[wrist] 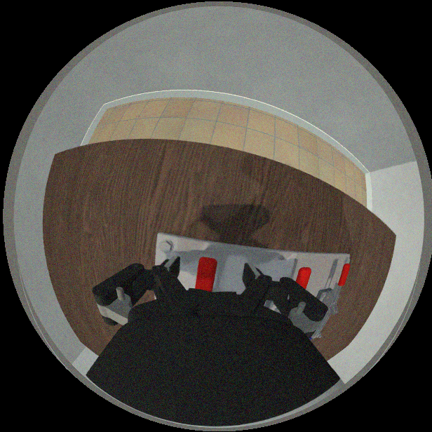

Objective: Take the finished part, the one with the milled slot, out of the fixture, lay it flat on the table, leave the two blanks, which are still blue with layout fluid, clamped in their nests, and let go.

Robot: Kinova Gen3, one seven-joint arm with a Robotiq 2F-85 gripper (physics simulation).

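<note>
The fixture is a light grey plate [187, 245] on the brown table. Red clamp handles stand on it: one handle [206, 274] shows between my fingertips in the view, another handle [303, 278] right of my right finger, and a third handle [344, 275] at the plate's right end. My gripper [211, 268] is open and empty, over the plate. The finished part with the milled slot cannot be made out; the gripper body hides the near side of the fixture. A tiny bit of blue [310, 338] shows at the right edge of the gripper body; the blanks are otherwise hidden.
The dark brown wooden table [125, 200] extends beyond the fixture and to both sides. A dark shadow lies on it just beyond the plate. A metal clamp [328, 296] stands at the plate's right end. Tan floor tiles and grey walls show past the table's far edge.
</note>
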